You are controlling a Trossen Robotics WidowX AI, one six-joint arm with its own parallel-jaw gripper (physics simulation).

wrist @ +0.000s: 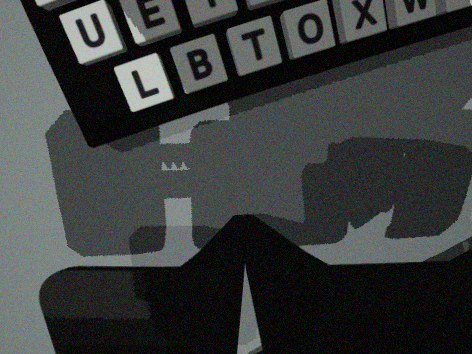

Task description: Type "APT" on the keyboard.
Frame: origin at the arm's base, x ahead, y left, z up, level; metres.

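Seen in the pictures: gripper, between the fingertips: (pixel 243 225).
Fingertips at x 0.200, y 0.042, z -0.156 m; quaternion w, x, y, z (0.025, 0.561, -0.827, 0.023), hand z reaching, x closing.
Note:
A point is followed by its place in that frame.
The black keyboard (pixel 82 112) {z -0.151, x 0.266, y 0.078 m} lies tilted across the top of the wrist view, with part of it out of frame. Its lowest row shows the L key (pixel 144 83) {z -0.146, x 0.266, y 0.053 m}, the B key (pixel 199 64) {z -0.146, x 0.265, y 0.035 m}, the T key (pixel 254 46) {z -0.146, x 0.264, y 0.016 m}, the O key (pixel 309 30) {z -0.146, x 0.263, y -0.003 m} and the X key (pixel 364 14) {z -0.146, x 0.261, y -0.022 m}. The U key (pixel 91 32) {z -0.146, x 0.286, y 0.062 m} and the E key (pixel 151 15) {z -0.146, x 0.283, y 0.043 m} show in the row above. The A and P keys cannot be made out here. My black gripper (pixel 243 225) {z -0.156, x 0.200, y 0.042 m} is shut and empty. Its tips appear below the keyboard's lower edge, below the T key in the view.
The grey table top (pixel 22 200) {z -0.162, x 0.245, y 0.125 m} lies around and below the keyboard. Dark shadows of the arm and gripper fall across the table and over part of the keys. The L and U keys are brightly lit.

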